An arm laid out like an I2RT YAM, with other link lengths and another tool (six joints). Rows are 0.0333 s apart.
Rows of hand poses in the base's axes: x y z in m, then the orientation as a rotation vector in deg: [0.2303 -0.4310 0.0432 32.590 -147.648 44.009]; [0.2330 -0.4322 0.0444 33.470 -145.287 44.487]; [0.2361 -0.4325 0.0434 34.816 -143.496 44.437]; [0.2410 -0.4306 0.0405 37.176 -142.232 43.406]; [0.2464 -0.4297 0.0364 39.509 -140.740 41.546]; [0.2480 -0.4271 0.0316 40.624 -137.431 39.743]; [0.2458 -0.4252 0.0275 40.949 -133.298 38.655]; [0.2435 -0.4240 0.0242 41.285 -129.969 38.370]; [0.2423 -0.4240 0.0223 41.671 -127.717 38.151]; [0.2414 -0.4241 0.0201 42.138 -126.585 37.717]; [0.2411 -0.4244 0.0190 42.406 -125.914 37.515]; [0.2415 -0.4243 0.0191 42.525 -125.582 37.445]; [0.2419 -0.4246 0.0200 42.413 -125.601 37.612]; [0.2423 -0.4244 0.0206 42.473 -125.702 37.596]
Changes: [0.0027 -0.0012 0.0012 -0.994 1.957 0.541]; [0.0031 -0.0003 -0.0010 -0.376 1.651 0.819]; [0.0049 0.0019 -0.0029 0.632 1.567 1.371]; [0.0054 0.0009 -0.0041 1.057 2.057 1.175]; [0.0016 0.0026 -0.0048 0.058 3.622 0.310]; [-0.0022 0.0019 -0.0041 -0.879 4.075 -0.037]; [-0.0023 0.0012 -0.0033 -1.040 3.047 0.221]; [-0.0012 0.0000 -0.0019 -0.637 2.069 0.273]; [-0.0009 -0.0001 -0.0022 -0.033 1.167 0.237]; [-0.0003 -0.0003 -0.0011 -0.054 0.669 0.154]; [0.0004 0.0001 0.0001 -0.049 0.319 0.077]; [0.0004 -0.0003 0.0009 -0.131 -0.083 -0.026]; [0.0004 0.0002 0.0006 0.071 -0.083 0.033]
